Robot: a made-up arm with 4 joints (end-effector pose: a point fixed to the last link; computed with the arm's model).
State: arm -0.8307 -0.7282 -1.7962 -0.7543
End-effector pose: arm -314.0 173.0 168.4 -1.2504 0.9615 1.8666
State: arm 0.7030 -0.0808 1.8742 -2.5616
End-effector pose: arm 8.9 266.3 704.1 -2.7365 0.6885 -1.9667
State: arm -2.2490 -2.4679 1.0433 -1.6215
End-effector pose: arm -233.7 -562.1 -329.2 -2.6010 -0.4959 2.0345
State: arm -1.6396 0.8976 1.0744 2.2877
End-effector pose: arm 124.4 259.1 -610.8 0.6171 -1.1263 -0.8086
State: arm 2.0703 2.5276 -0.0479 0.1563
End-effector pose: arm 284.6 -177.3 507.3 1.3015 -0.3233 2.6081
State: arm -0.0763 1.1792 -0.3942 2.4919
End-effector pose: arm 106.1 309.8 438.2 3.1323 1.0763 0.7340
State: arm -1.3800 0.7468 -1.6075 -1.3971
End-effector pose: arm 13.0 250.9 50.7 -0.5277 1.3534 1.6960
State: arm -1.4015 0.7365 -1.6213 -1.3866
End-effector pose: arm 13.4 249.6 46.2 -0.4699 1.3642 1.7541
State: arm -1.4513 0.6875 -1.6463 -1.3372
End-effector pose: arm 6.3 252.3 36.2 -0.3162 1.3936 1.9078
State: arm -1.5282 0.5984 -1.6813 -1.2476
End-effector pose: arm -8.9 258.2 20.1 0.0665 1.4318 2.2884
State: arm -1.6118 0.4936 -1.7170 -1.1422
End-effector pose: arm -28.3 264.2 1.3 0.7069 1.4390 2.9237
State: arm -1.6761 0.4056 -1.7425 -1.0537
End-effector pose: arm -46.0 268.2 -14.0 1.1596 1.4089 -2.9130
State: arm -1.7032 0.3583 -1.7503 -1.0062
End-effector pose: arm -57.4 270.8 -20.9 1.3195 1.3894 -2.7562
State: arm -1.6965 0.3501 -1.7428 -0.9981
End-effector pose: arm -62.0 272.8 -19.6 1.3187 1.3964 -2.7559
